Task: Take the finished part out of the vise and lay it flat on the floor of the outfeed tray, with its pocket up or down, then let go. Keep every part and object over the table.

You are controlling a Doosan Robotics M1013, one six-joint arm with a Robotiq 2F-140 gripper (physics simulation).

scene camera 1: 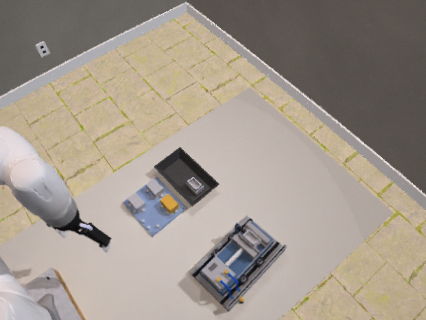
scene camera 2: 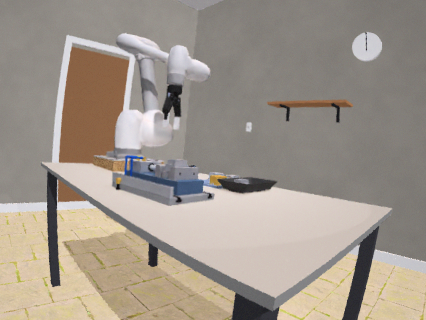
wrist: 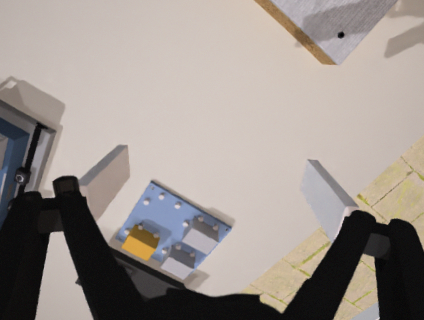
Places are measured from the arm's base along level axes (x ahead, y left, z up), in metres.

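Where they show: gripper, fingertip midpoint: (scene camera 1: 86, 241) (scene camera 2: 170, 128) (wrist: 216, 168); arm's base at its link origin: (scene camera 2: 127, 158).
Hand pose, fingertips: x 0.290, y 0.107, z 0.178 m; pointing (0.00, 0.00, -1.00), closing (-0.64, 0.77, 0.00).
Note:
Things, the pixels of their centre, and the offset from my fingertips. "spot": a spot on its surface instead.
- finished part at the middle of its body: (scene camera 2: 177, 165) (scene camera 1: 251, 238) dx +0.465, dy -0.229, dz -0.141 m
- vise at the middle of its body: (scene camera 2: 161, 178) (scene camera 1: 238, 257) dx +0.403, dy -0.248, dz -0.189 m
- similar pocketed grey part at the middle of its body: (scene camera 1: 194, 185) dx +0.428, dy +0.089, dz -0.209 m
- blue board at a spot on its surface: (wrist: 165, 200) spot: dx +0.199, dy +0.049, dz -0.230 m
- yellow block at the middle of its body: (wrist: 140, 242) (scene camera 1: 169, 204) (scene camera 2: 218, 180) dx +0.306, dy +0.074, dz -0.212 m
The finished part (scene camera 1: 251, 237) is a light grey block with its pocket facing up, between the jaws at the far end of the vise (scene camera 1: 236, 258) (scene camera 2: 187, 186) (wrist: 13, 145). The part cannot be made out in the scene camera 2 and wrist views. The outfeed tray (scene camera 1: 176, 169) (scene camera 2: 248, 187) is black with raised walls; a similar pocketed grey part (scene camera 1: 194, 185) lies on its floor, pocket up. My gripper (scene camera 1: 84, 240) (scene camera 2: 171, 119) (wrist: 216, 168) is open and empty, high above the table, well away from the vise and the tray and pointing down.
A blue board (scene camera 1: 154, 217) (wrist: 165, 200) with pegs, a yellow block (scene camera 1: 169, 203) (scene camera 2: 217, 179) (wrist: 141, 242) and two grey blocks lies beside the tray, on the arm's side. Blue bent bars (scene camera 1: 233, 281) (scene camera 2: 127, 165) stand up at the vise's near end. The arm's mounting base (wrist: 320, 25) is at the table's rear.

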